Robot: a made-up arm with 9 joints. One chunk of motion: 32 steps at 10 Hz.
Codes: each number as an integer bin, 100 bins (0 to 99) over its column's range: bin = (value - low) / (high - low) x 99, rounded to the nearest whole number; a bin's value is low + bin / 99 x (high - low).
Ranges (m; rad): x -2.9..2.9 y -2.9..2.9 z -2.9..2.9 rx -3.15..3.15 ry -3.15..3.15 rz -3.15..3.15
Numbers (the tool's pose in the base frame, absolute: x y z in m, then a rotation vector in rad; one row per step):
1: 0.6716 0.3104 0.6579 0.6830 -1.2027 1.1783
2: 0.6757 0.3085 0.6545 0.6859 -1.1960 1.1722
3: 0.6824 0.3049 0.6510 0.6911 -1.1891 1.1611
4: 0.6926 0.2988 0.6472 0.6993 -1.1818 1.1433
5: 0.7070 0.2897 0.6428 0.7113 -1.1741 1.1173
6: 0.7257 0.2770 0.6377 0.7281 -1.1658 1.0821
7: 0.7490 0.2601 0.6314 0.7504 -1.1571 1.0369
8: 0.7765 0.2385 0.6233 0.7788 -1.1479 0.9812
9: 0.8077 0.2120 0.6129 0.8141 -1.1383 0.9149
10: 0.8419 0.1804 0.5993 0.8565 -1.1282 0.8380
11: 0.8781 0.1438 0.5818 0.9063 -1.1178 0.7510
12: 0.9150 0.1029 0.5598 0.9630 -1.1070 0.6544
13: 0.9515 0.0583 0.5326 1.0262 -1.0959 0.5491
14: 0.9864 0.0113 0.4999 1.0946 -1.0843 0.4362
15: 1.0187 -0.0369 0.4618 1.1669 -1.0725 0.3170
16: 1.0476 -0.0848 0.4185 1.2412 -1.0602 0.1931
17: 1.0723 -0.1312 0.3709 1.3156 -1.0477 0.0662
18: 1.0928 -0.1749 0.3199 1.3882 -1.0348 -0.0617
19: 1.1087 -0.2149 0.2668 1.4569 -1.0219 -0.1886
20: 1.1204 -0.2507 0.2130 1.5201 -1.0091 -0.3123
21: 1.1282 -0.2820 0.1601 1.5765 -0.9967 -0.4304
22: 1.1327 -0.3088 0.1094 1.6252 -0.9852 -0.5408
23: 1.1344 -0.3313 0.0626 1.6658 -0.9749 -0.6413
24: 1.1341 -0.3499 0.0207 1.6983 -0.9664 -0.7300
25: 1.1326 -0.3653 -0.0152 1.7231 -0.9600 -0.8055
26: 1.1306 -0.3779 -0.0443 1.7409 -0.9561 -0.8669
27: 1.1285 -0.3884 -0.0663 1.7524 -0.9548 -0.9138
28: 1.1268 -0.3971 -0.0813 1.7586 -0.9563 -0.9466
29: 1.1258 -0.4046 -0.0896 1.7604 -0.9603 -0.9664
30: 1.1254 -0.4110 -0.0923 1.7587 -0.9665 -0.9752
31: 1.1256 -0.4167 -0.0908 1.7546 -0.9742 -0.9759
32: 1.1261 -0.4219 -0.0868 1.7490 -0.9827 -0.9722
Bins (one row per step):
1: 61 55 61 60 31 68
2: 61 55 61 60 31 68
3: 61 55 61 60 31 68
4: 61 55 61 60 31 67
5: 62 54 60 61 31 67
6: 62 54 60 61 31 67
7: 62 54 60 61 31 66
8: 63 54 60 62 31 65
9: 63 53 60 62 32 64
10: 64 53 60 63 32 63
11: 64 52 59 64 32 61
12: 65 51 59 65 32 60
13: 66 50 59 66 32 58
14: 66 50 58 67 32 56
15: 67 49 57 68 33 54
16: 67 48 57 69 33 53
17: 68 47 56 70 33 51
18: 68 47 55 71 33 49
19: 68 46 54 72 33 47
20: 69 45 53 73 34 45
21: 69 45 52 74 34 43
22: 69 44 51 75 34 41
23: 69 44 51 76 34 39
24: 69 44 50 76 34 38
25: 69 43 49 77 34 37
26: 69 43 49 77 34 36
27: 69 43 48 77 34 35
28: 69 43 48 77 34 35
29: 69 43 48 77 34 34
30: 69 42 48 77 34 34
31: 69 42 48 77 34 34
32: 69 42 48 77 34 34

